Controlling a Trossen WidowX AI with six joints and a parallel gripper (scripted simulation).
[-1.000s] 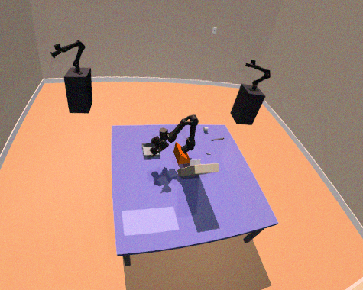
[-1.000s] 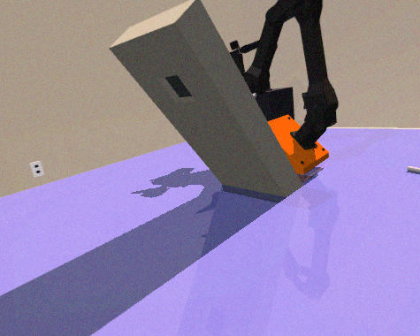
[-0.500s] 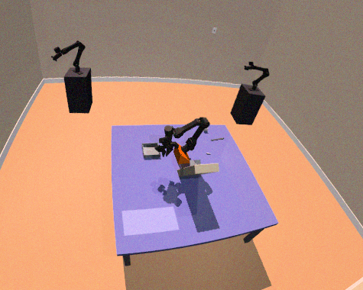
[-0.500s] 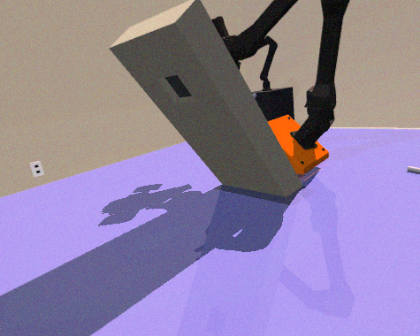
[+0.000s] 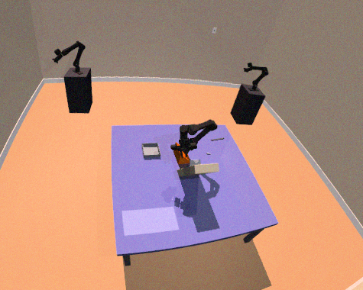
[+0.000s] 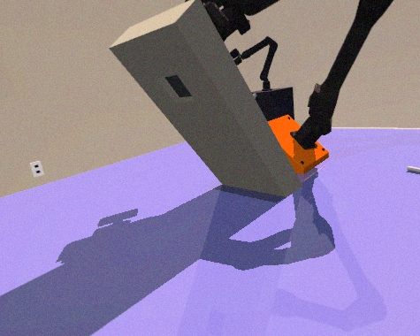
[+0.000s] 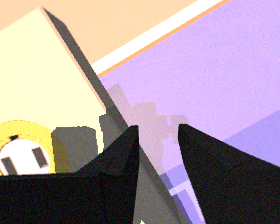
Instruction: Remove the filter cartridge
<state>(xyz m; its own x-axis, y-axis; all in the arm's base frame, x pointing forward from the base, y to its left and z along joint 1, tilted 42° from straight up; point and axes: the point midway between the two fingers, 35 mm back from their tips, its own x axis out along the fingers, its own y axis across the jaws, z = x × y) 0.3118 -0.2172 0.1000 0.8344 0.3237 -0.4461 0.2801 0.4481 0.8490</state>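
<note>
My gripper tip is 130 mm to the right of the round grey filter cartridge, 60 mm short of it and 30 mm above it. From my gripper tip the other things lie so: grey tray 360 mm behind, 290 mm below, 190 mm to the right.
</note>
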